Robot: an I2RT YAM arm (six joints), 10 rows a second.
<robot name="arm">
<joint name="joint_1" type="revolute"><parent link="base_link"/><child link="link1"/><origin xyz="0.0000 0.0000 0.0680" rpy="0.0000 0.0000 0.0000"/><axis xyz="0 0 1"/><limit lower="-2.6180" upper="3.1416"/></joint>
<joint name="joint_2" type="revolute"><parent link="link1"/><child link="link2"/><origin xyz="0.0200 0.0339 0.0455" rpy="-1.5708 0.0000 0.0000"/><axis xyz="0 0 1"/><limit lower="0.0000" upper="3.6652"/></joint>
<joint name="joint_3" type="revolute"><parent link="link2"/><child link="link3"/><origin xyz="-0.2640 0.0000 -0.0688" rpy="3.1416 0.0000 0.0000"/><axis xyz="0 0 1"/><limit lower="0.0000" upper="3.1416"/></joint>
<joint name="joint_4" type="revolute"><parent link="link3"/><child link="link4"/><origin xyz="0.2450 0.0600 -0.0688" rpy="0.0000 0.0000 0.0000"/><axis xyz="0 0 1"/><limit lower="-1.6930" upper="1.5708"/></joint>
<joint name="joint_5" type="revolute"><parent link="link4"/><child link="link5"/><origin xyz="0.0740 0.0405 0.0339" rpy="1.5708 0.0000 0.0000"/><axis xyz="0 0 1"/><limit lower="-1.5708" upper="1.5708"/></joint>
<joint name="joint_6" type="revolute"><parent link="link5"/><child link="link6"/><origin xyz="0.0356 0.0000 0.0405" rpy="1.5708 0.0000 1.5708"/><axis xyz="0 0 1"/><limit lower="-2.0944" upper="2.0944"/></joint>
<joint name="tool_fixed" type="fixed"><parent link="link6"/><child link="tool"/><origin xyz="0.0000 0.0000 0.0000" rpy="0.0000 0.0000 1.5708"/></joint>
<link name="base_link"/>
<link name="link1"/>
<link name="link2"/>
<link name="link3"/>
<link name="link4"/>
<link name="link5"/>
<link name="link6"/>
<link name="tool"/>
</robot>
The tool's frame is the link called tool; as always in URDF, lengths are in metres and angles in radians.
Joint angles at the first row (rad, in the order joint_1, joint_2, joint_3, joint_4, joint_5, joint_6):
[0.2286 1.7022 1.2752 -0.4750 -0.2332 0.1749]
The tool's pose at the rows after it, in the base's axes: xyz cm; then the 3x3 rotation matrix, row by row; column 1 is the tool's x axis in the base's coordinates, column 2 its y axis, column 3 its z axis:
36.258, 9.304, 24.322; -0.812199, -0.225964, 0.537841; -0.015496, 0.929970, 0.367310; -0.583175, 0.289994, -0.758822
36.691, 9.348, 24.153; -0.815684, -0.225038, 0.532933; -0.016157, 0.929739, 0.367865; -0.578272, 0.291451, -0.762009
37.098, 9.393, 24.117; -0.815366, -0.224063, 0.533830; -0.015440, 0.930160, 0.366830; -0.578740, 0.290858, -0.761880
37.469, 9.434, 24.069; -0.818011, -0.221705, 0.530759; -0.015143, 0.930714, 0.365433; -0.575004, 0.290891, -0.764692
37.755, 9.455, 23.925; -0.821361, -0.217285, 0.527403; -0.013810, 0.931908, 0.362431; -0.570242, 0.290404, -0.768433
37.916, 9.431, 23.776; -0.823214, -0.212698, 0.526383; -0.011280, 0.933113, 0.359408; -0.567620, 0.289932, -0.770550
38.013, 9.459, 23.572; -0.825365, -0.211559, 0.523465; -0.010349, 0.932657, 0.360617; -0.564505, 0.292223, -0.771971
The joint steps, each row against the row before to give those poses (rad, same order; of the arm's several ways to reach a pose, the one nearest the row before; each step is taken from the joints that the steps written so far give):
[0.0002 0.0150 0.0157 0.0052 -0.0048 0.0000]
[-0.0017 0.0189 0.0169 -0.0040 -0.0028 -0.0012]
[-0.0013 0.0152 0.0165 -0.0009 0.0005 -0.0004]
[-0.0011 0.0154 0.0177 -0.0071 0.0000 0.0000]
[-0.0009 0.0131 0.0117 -0.0043 0.0017 0.0013]
[-0.0014 0.0074 0.0039 0.0006 0.0020 0.0018]
[0.0000 0.0061 0.0000 0.0030 -0.0019 0.0015]

